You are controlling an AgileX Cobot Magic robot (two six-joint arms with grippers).
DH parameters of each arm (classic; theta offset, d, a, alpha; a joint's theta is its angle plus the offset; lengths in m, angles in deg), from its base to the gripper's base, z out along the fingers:
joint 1: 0 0.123 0 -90
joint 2: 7.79 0 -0.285 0
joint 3: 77.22 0 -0.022 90
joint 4: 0 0.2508 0 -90
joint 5: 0 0 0.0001 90
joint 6: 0 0.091 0 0
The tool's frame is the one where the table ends.
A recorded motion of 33 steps. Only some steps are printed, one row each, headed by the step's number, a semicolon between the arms.
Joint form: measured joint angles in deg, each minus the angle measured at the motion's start. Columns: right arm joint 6, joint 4, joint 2, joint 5, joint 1, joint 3; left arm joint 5, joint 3, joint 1, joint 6, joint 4, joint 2.
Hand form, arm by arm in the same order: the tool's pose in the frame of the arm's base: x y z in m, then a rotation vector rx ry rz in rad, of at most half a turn. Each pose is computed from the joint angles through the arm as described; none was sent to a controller.
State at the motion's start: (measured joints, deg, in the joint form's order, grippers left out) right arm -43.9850 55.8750 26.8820 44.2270 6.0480 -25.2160; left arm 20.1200 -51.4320 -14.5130 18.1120 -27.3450 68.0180
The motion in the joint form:
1: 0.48 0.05 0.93 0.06 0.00 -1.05; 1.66 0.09 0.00 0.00 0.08 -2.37
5: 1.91 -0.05 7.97 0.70 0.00 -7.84; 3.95 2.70 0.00 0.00 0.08 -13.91
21: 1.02 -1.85 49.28 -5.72 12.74 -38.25; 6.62 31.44 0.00 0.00 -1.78 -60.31
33: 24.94 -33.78 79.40 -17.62 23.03 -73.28; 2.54 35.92 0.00 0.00 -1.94 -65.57
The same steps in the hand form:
1: 0.0784 0.0613 0.2943 -0.4451 1.9449 0.7201; 0.2365 -0.0772 0.3339 0.2340 2.0795 -0.4109
5: 0.0996 0.0641 0.3195 -0.4297 1.9640 0.7422; 0.1889 -0.0665 0.3611 0.2523 1.9570 -0.4310
21: 0.2574 0.1361 0.3520 -0.5841 2.0788 0.7981; 0.0400 -0.0310 0.2845 0.2589 1.6847 -0.4843
33: 0.3834 0.2308 0.3512 -0.6101 1.9926 0.4960; 0.0349 -0.0268 0.2692 0.2228 1.6093 -0.4725

